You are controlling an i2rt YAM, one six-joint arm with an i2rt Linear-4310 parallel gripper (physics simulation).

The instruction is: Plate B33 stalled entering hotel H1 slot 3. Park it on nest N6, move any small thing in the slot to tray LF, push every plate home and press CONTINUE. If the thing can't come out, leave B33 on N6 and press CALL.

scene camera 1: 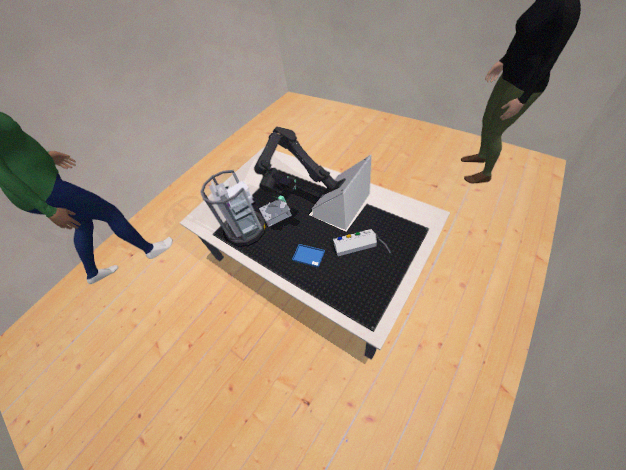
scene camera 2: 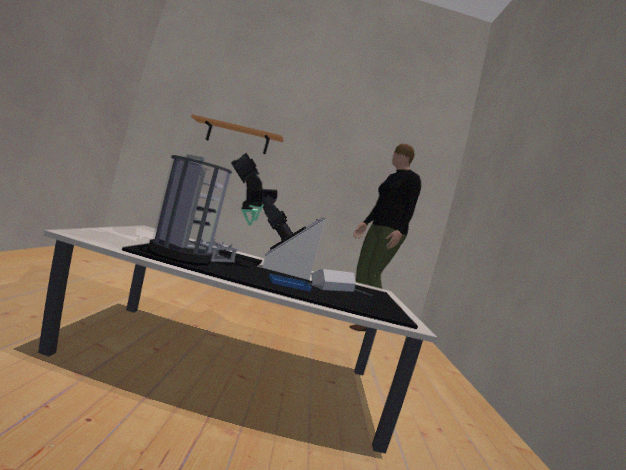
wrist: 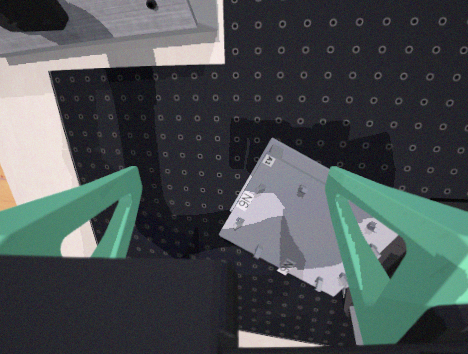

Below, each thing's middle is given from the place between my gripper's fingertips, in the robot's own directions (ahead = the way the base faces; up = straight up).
My hand is 24 cm short of the round plate rack (scene camera 2: 194,192), 21 cm to the left of it and 1 cm below it.
